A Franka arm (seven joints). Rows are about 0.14 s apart.
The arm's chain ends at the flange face. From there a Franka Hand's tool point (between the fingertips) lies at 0.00 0.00 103.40 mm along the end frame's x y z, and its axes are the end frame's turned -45 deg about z.
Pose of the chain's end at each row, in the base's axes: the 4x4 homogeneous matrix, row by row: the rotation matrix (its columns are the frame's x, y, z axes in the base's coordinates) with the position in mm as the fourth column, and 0 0 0 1 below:
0.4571, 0.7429, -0.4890, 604.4; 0.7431, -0.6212, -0.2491, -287.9; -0.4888, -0.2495, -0.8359, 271.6; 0, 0, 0, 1
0.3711, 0.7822, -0.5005, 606.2; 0.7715, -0.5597, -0.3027, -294.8; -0.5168, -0.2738, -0.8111, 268.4; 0, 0, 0, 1
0.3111, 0.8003, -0.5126, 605.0; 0.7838, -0.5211, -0.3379, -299.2; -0.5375, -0.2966, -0.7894, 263.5; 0, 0, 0, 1
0.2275, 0.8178, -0.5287, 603.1; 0.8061, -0.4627, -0.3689, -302.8; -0.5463, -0.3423, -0.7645, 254.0; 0, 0, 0, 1
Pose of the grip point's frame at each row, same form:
-0.2021, 0.8485, -0.4890, 553.8; 0.9647, 0.0862, -0.2491, -313.7; -0.1692, -0.5221, -0.8359, 185.2; 0, 0, 0, 1
-0.2907, 0.8155, -0.5005, 554.4; 0.9413, 0.1498, -0.3027, -326.1; -0.1718, -0.5590, -0.8111, 184.5; 0, 0, 0, 1
-0.3459, 0.7859, -0.5126, 552.0; 0.9227, 0.1858, -0.3379, -334.1; -0.1703, -0.5898, -0.7894, 181.9; 0, 0, 0, 1
-0.4174, 0.7391, -0.5287, 548.4; 0.8972, 0.2428, -0.3689, -340.9; -0.1442, -0.6283, -0.7645, 175.0; 0, 0, 0, 1

